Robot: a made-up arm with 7 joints.
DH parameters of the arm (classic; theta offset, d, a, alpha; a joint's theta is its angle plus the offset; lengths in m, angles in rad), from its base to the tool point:
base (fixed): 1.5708 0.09 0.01 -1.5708
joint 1: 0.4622 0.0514 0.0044 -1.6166
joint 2: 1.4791 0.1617 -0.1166 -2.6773
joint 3: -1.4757 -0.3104 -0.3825 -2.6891
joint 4: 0 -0.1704 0.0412 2.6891
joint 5: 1.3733 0 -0.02 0
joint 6: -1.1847 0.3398 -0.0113 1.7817
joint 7: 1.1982 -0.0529 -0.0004 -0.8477
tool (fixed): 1.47 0.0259 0 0
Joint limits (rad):
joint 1: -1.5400..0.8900
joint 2: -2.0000..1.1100
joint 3: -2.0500..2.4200
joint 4: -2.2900..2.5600
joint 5: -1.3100..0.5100
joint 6: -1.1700..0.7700
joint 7: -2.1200..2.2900
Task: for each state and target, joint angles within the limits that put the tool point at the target. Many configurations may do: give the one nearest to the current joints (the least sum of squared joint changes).
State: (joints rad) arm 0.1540 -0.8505 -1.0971 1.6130 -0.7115 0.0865 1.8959
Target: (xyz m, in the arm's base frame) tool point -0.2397 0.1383 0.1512
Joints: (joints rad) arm -0.6153 -0.6832 -1.1411 1.5296 -0.6371 0.1117 1.9054
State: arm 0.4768 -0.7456 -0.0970 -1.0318 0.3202 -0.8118 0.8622
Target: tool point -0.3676 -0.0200 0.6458
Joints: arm 0.8900 -1.3966 0.5015 -1.5824 0.2813 -0.8273 0.6891
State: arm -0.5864 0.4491 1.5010 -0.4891 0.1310 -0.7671 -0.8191
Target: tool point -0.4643 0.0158 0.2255
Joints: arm -1.1100 0.0427 0.6685 -0.0883 0.0800 -0.8772 -0.8629
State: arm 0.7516 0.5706 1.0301 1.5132 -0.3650 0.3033 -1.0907
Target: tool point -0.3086 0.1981 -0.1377
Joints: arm 0.4023 0.9698 0.5781 1.2115 -0.3509 0.3493 -1.0570
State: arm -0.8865 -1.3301 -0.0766 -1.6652 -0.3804 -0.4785 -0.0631
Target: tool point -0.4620 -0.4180 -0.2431
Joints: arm -1.2283 -1.2177 0.4791 -1.9807 -0.4031 -0.4404 -0.0668
